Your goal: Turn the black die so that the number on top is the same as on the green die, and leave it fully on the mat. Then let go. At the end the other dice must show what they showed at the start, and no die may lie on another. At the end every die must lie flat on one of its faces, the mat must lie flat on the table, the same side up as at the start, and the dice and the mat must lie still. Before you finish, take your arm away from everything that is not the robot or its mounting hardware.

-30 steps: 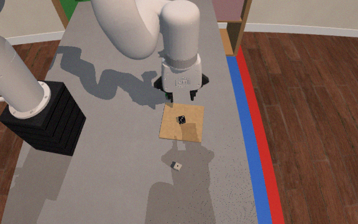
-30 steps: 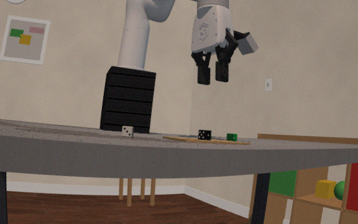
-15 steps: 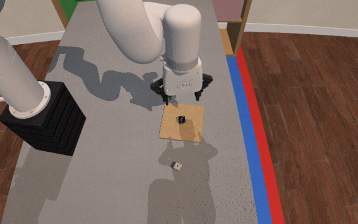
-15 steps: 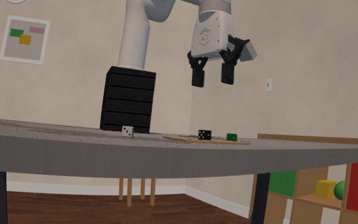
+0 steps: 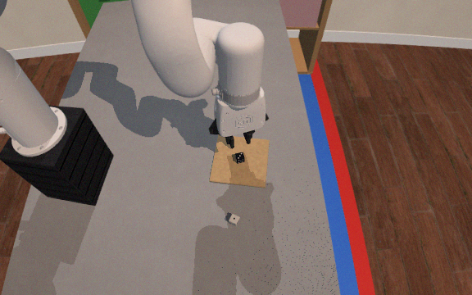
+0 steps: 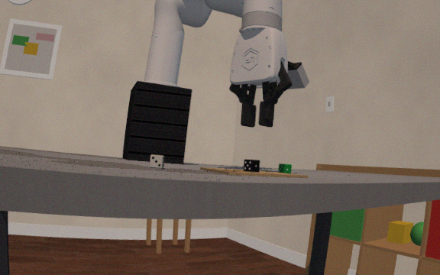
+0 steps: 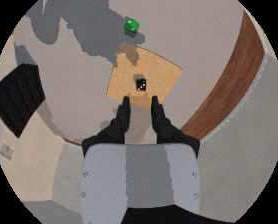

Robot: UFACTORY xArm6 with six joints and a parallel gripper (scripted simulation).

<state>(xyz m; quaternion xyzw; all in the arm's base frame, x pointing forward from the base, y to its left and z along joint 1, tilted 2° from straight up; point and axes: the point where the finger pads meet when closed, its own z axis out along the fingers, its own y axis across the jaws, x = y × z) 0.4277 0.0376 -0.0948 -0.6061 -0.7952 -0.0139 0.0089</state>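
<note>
Right now my hand is 9 cm above the black die and 1 cm to the left of it. From my hand the other things lie so: tan mat: 10 cm below, 1 cm to the right; then green die: 11 cm to the left, 9 cm below, 4 cm behind; then white die: 17 cm to the right, 9 cm below, 2 cm behind.
</note>
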